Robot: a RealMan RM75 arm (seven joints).
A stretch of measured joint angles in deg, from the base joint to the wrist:
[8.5, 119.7, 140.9, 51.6, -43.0, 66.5, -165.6]
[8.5, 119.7, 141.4, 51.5, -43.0, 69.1, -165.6]
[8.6, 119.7, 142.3, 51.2, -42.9, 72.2, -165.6]
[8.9, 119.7, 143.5, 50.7, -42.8, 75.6, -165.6]
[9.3, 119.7, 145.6, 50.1, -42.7, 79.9, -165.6]
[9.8, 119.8, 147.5, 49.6, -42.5, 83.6, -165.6]
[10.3, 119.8, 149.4, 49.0, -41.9, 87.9, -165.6]
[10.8, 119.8, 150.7, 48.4, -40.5, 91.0, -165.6]
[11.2, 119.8, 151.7, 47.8, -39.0, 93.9, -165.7]
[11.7, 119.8, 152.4, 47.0, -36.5, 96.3, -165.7]
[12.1, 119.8, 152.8, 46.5, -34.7, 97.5, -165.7]
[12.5, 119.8, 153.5, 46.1, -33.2, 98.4, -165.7]
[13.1, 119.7, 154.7, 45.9, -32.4, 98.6, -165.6]
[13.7, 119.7, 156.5, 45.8, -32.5, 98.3, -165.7]
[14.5, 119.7, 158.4, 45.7, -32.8, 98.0, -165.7]
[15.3, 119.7, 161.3, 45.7, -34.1, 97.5, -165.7]
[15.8, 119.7, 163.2, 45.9, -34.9, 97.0, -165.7]
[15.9, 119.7, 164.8, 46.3, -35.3, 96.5, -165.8]
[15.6, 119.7, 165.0, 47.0, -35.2, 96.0, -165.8]
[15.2, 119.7, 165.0, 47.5, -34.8, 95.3, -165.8]
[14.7, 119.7, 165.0, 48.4, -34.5, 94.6, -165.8]
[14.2, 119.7, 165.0, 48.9, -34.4, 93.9, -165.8]
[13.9, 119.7, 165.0, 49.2, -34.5, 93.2, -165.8]
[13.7, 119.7, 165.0, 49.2, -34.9, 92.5, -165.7]
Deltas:
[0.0, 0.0, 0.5, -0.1, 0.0, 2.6, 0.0]
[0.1, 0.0, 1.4, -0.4, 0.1, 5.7, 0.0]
[0.4, 0.0, 2.6, -0.9, 0.2, 9.1, 0.0]
[0.8, 0.0, 4.7, -1.5, 0.3, 13.4, 0.0]
[1.3, 0.1, 6.6, -2.0, 0.5, 17.1, 0.0]
[1.8, 0.1, 8.5, -2.6, 1.1, 21.4, 0.0]
[2.3, 0.1, 9.8, -3.2, 2.5, 24.5, 0.0]
[2.7, 0.1, 10.8, -3.8, 4.0, 27.4, -0.1]
[3.2, 0.1, 11.5, -4.6, 6.5, 29.8, -0.1]
[3.6, 0.1, 11.9, -5.1, 8.3, 31.0, -0.1]
[4.0, 0.1, 12.6, -5.5, 9.8, 31.9, -0.1]
[4.6, 0.0, 13.8, -5.7, 10.6, 32.1, 0.0]
[5.2, 0.0, 15.6, -5.8, 10.5, 31.8, -0.1]
[6.0, 0.0, 17.5, -5.9, 10.2, 31.5, -0.1]
[6.8, 0.0, 20.4, -5.9, 8.9, 31.0, -0.1]
[7.3, 0.0, 22.3, -5.7, 8.1, 30.5, -0.1]
[7.4, 0.0, 23.9, -5.3, 7.7, 30.0, -0.2]
[7.1, 0.0, 24.1, -4.6, 7.8, 29.5, -0.2]
[6.7, 0.0, 24.1, -4.1, 8.2, 28.8, -0.2]
[6.2, 0.0, 24.1, -3.2, 8.5, 28.1, -0.2]
[5.7, 0.0, 24.1, -2.7, 8.6, 27.4, -0.2]
[5.4, 0.0, 24.1, -2.4, 8.5, 26.7, -0.2]
[5.2, 0.0, 24.1, -2.4, 8.1, 26.0, -0.1]

